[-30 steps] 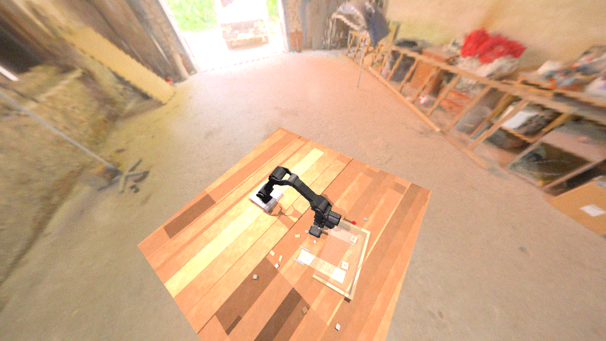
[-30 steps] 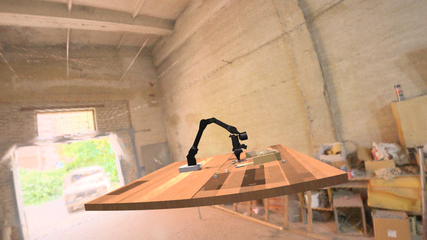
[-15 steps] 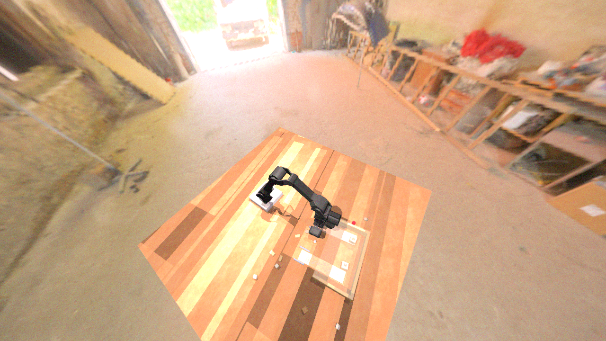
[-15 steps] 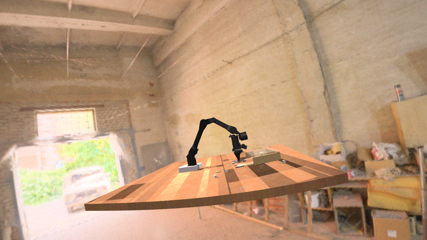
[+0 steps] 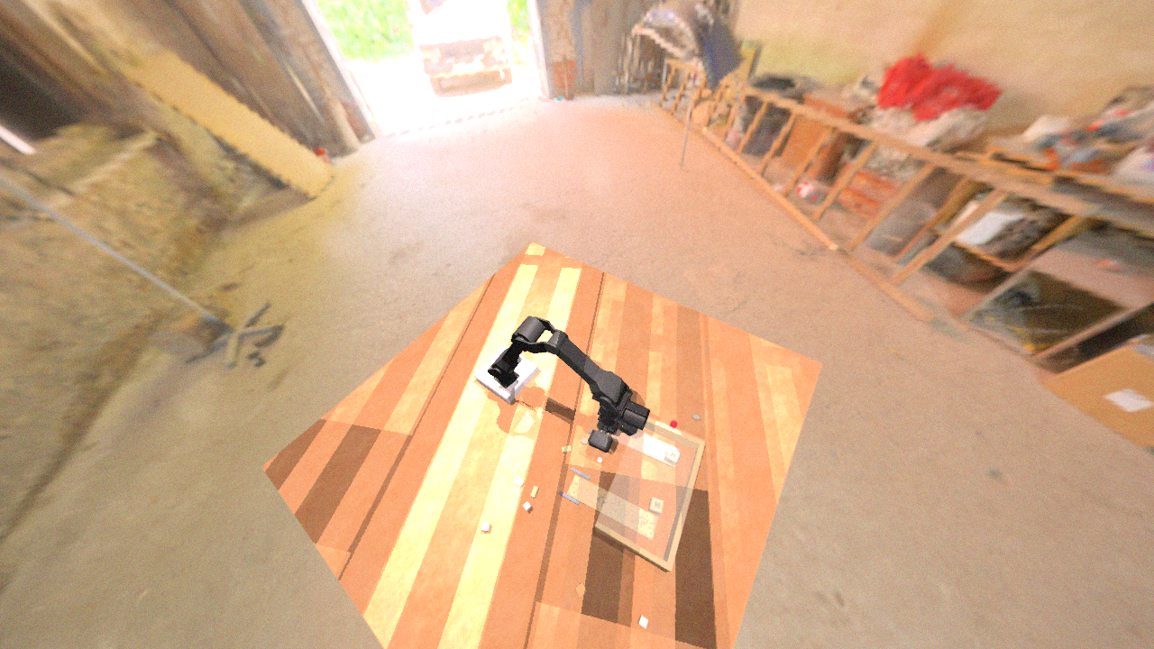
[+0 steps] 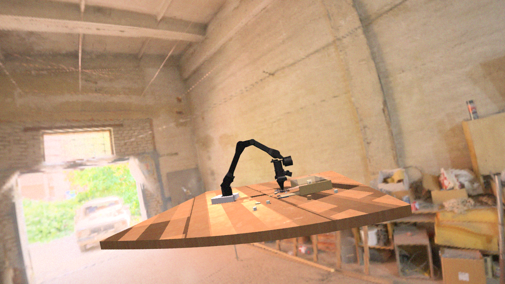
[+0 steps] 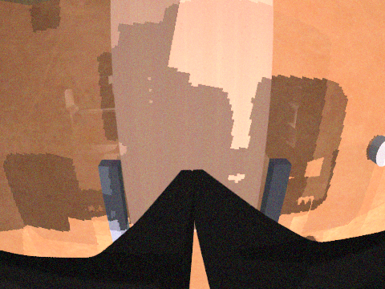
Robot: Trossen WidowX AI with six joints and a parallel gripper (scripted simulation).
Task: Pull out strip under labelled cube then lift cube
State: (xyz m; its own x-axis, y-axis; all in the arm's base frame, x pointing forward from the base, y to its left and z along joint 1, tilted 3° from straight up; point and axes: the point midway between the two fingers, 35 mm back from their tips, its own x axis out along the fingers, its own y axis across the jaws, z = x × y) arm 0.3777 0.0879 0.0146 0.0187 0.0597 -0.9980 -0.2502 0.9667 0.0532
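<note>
Now: gripper tip 9 cm short of the strip and 2 cm to the right of it. The rest, counted from my gripper tip: red bit 14 cm ahead, 13 cm to the left, 1 cm above.
</note>
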